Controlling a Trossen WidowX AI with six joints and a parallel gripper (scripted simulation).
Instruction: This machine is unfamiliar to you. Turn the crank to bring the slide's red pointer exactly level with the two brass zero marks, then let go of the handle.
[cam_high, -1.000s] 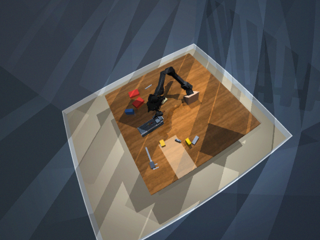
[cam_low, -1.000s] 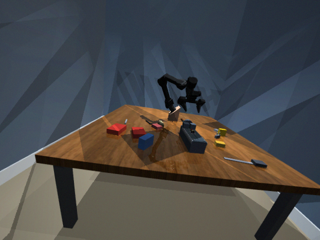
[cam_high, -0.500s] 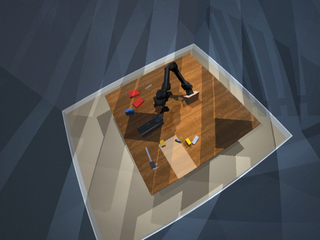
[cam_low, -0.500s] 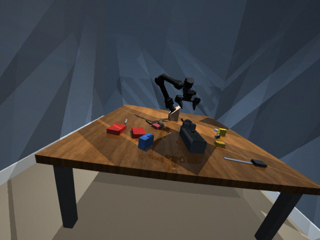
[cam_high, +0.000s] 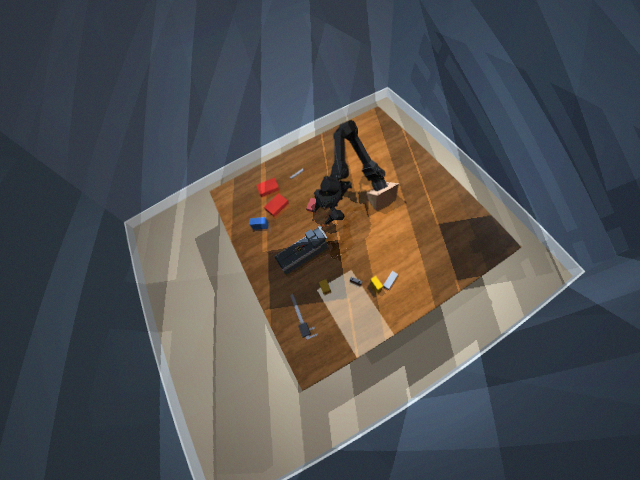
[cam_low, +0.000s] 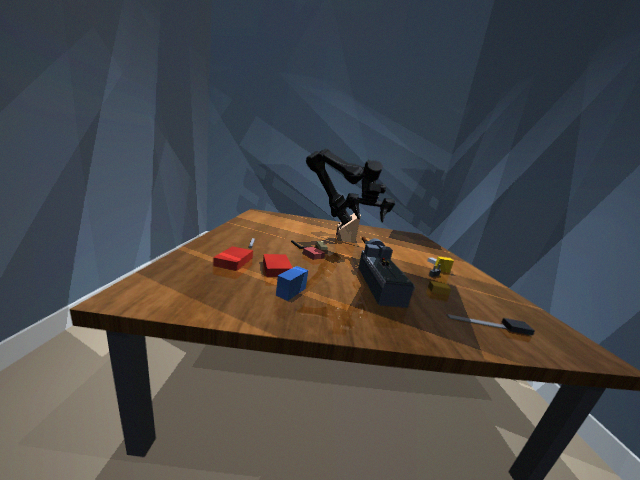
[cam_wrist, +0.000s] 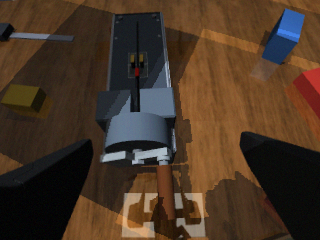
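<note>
My gripper tip is 9 cm above the brown crank handle and 2 cm past it. From my gripper tip the other things lie so: pink block (20 cm to the right, 18 cm below, 2 cm behind); ochre block (27 cm to the left, 18 cm below, 11 cm ahead); red pointer (13 cm ahead, 11 cm below, 5 cm to the left).
</note>
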